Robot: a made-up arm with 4 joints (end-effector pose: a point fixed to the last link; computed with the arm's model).
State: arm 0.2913 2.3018 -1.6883 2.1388
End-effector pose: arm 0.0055 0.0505 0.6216 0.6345 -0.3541 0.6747 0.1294
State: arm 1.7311 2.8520 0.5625 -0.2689
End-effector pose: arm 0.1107 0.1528 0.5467 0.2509 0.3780 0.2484 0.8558
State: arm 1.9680 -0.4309 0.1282 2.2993
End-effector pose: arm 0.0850 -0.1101 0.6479 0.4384 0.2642 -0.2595 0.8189
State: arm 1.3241 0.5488 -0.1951 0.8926
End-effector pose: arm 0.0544 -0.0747 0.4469 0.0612 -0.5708 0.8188 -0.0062
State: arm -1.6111 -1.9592 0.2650 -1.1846
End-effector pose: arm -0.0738 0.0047 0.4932 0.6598 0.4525 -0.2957 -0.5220
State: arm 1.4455 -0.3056 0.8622 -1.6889
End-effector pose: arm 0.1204 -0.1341 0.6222 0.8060 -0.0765 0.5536 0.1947
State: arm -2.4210 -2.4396 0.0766 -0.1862
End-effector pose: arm -0.1023 0.0540 0.5748 0.2089 0.6004 0.2736 -0.7218
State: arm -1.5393 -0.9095 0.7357 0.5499
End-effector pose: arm -0.0399 -0.0998 0.4508 0.5411 0.7920 -0.1124 -0.2593
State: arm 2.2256 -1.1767 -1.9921 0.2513
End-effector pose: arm -0.0701 -0.0609 0.5260 0.3538 0.5022 -0.7882 -0.0366
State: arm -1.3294 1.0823 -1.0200 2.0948
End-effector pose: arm -0.0255 0.0297 0.6641 0.2958 0.3603 -0.4043 -0.7869
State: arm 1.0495 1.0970 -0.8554 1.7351
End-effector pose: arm 0.0001 0.0256 0.4740 0.2142 -0.8049 0.5454 0.0943
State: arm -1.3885 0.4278 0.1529 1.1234
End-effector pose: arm -0.0708 -0.1245 0.6647 0.8098 0.3456 -0.1355 -0.4544
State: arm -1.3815 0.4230 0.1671 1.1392
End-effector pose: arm -0.0711 -0.1264 0.6624 0.8082 0.3575 -0.1318 -0.4490
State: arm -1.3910 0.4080 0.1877 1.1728
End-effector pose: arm -0.0698 -0.1298 0.6595 0.8041 0.3770 -0.1128 -0.4457
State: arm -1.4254 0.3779 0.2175 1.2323
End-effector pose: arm -0.0662 -0.1350 0.6555 0.7943 0.4067 -0.0711 -0.4457
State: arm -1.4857 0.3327 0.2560 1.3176
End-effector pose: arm -0.0607 -0.1414 0.6499 0.7746 0.4446 -0.0064 -0.4499
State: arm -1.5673 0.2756 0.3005 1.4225
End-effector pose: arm -0.0548 -0.1478 0.6424 0.7408 0.4857 0.0755 -0.4579
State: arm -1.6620 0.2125 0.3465 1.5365
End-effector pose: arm -0.0499 -0.1527 0.6337 0.6920 0.5238 0.1642 -0.4688
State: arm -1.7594 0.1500 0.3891 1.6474
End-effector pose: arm -0.0472 -0.1556 0.6250 0.6325 0.5542 0.2477 -0.4812
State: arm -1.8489 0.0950 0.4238 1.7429
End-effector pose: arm -0.0465 -0.1566 0.6178 0.5714 0.5747 0.3163 -0.4932
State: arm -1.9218 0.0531 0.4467 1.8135
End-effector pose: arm -0.0470 -0.1563 0.6133 0.5197 0.5853 0.3649 -0.5043
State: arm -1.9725 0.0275 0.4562 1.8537
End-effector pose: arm -0.0476 -0.1555 0.6116 0.4856 0.5877 0.3928 -0.5143
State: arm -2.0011 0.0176 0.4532 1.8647
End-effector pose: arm -0.0476 -0.1549 0.6123 0.4715 0.5840 0.4034 -0.5234
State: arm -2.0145 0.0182 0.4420 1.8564
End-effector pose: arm -0.0470 -0.1544 0.6144 0.4714 0.5766 0.4031 -0.5318
